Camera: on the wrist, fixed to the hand. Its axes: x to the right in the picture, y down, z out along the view.
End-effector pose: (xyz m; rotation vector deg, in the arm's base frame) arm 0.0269 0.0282 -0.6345 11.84 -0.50 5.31
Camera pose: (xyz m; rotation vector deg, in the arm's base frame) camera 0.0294 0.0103 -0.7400 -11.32 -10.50 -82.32
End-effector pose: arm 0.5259 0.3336 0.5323 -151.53 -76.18 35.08
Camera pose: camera 0.5366 0.3639 0.6344 52.05 165.94 -26.52
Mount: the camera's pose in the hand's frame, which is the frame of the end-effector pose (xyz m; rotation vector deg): -0.0011 -0.0392 -0.0996 -22.09 -18.30 -86.43
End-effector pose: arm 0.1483 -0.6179 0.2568 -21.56 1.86 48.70
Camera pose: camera 0.1885 -0.6757 0.1762 -27.95 -37.21 -34.64
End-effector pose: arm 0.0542 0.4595 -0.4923 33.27 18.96 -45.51
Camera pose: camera 0.0178 0.4982 -0.5852 -16.86 34.42 -124.32
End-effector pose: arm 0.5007 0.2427 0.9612 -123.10 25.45 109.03
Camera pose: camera 0.6070 0.2421 0.9738 -78.28 -74.85 72.90
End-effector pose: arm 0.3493 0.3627 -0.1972 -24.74 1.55 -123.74
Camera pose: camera 0.2876 0.3729 -0.2841 50.64 3.68 135.40
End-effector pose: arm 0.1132 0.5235 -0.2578 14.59 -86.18 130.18
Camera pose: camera 0.1377 0.6274 -0.2655 66.96 -63.64 42.93
